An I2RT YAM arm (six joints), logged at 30 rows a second.
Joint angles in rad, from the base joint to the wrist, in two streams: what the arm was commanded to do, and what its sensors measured. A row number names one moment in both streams.
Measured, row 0:
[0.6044, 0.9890, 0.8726, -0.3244, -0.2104, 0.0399]
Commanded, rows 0 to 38:
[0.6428, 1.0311, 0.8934, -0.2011, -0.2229, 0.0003]
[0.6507, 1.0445, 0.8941, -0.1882, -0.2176, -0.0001]
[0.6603, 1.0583, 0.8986, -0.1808, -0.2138, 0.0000]
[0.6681, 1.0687, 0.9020, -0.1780, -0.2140, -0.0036]
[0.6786, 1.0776, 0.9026, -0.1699, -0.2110, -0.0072]
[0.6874, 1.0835, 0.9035, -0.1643, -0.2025, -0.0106]
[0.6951, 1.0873, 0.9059, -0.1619, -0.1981, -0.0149]
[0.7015, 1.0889, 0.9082, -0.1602, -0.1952, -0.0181]
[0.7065, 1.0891, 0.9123, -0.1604, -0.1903, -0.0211]
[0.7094, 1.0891, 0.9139, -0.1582, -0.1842, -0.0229]
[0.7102, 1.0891, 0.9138, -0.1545, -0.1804, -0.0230]
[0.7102, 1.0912, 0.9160, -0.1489, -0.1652, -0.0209]
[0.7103, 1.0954, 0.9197, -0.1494, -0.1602, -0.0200]
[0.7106, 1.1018, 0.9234, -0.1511, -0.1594, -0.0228]
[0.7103, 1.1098, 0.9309, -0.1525, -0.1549, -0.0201]
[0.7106, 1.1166, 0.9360, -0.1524, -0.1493, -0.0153]
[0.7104, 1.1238, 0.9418, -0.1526, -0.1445, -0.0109]
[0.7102, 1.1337, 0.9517, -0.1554, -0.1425, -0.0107]
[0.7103, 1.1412, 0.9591, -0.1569, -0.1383, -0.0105]
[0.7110, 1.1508, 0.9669, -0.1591, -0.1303, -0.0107]
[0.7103, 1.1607, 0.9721, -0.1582, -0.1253, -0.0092]
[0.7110, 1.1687, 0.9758, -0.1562, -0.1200, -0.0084]
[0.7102, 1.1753, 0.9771, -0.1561, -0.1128, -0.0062]
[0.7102, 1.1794, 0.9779, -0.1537, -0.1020, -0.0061]
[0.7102, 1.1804, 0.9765, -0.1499, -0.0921, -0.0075]
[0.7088, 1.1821, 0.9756, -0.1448, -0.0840, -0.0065]
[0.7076, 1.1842, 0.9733, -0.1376, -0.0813, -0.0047]
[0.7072, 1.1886, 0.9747, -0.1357, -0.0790, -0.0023]
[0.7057, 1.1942, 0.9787, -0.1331, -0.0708, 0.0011]
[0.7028, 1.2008, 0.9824, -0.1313, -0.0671, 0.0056]
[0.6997, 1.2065, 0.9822, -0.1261, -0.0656, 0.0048]
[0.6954, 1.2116, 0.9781, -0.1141, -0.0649, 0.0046]
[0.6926, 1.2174, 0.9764, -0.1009, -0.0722, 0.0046]
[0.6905, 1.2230, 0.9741, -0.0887, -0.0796, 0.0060]
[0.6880, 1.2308, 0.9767, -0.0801, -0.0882, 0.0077]
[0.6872, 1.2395, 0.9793, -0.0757, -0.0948, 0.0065]
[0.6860, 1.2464, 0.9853, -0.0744, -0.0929, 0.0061]
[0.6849, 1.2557, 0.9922, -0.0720, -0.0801, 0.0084]
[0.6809, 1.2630, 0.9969, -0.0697, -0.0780, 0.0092]
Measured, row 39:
[0.6895, 1.2484, 0.9600, -0.1123, -0.0879, 0.0006]
